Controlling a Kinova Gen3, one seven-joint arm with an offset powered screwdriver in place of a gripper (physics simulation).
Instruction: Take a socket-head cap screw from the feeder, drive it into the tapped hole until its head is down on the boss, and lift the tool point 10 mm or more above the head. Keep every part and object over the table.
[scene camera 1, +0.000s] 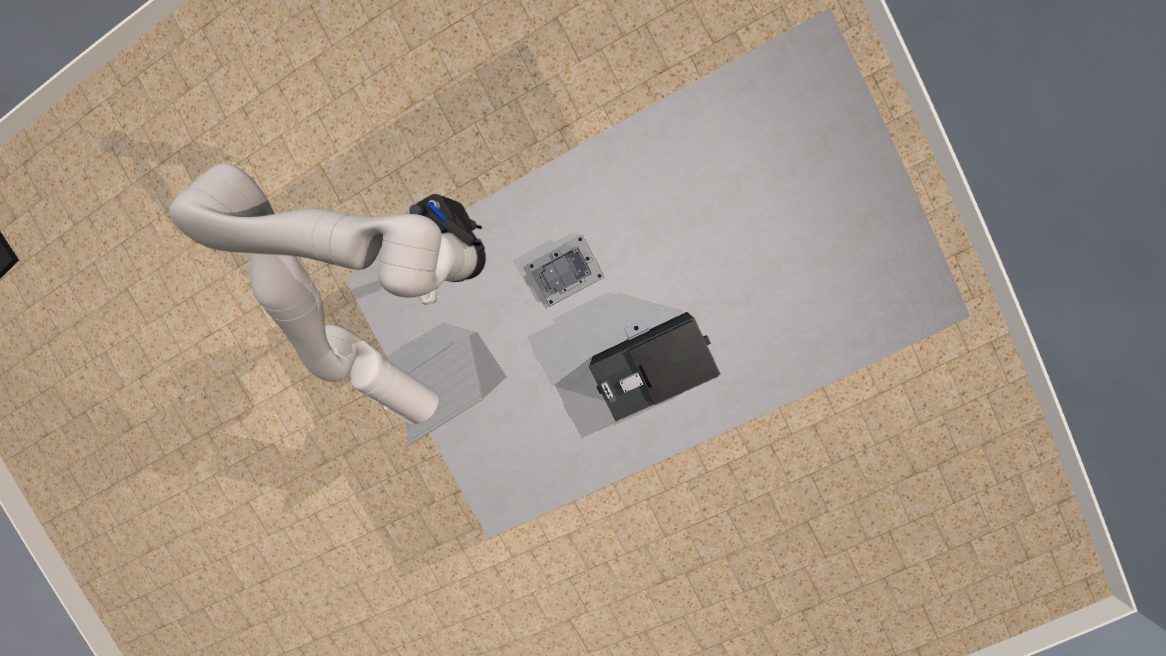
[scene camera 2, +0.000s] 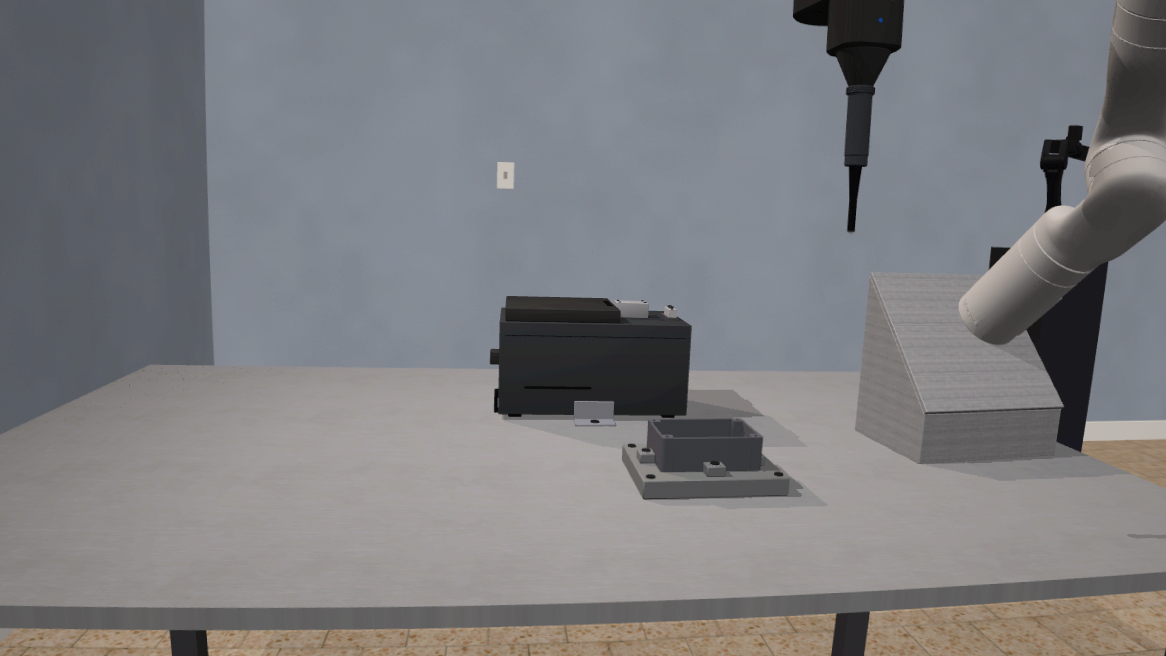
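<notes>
My powered screwdriver (scene camera 2: 851, 230) hangs upright in scene camera 2, its slim black tip high above the table (scene camera 1: 774, 203) (scene camera 2: 326, 505). It is right of the feeder and the housing in that view. Its black body (scene camera 1: 450, 216) shows beside the wrist in scene camera 1, where the tip is hidden. Whether a screw sits on the tip is too small to tell. The black screw feeder (scene camera 1: 680, 359) (scene camera 2: 595, 367) stands with a small light outlet block (scene camera 1: 607, 390) (scene camera 2: 670, 311) on top. The open grey housing (scene camera 1: 565, 270) (scene camera 2: 706, 456) sits on a fixture plate (scene camera 1: 574, 288) (scene camera 2: 715, 487); its tapped holes are tiny.
A grey wedge-shaped mount (scene camera 1: 444, 367) (scene camera 2: 970, 359) stands at the table end beside the arm's base (scene camera 1: 395, 387) (scene camera 2: 1011, 289). A small angled bracket (scene camera 1: 636, 330) (scene camera 2: 593, 409) stands beside the feeder. The feeder rises higher than the housing.
</notes>
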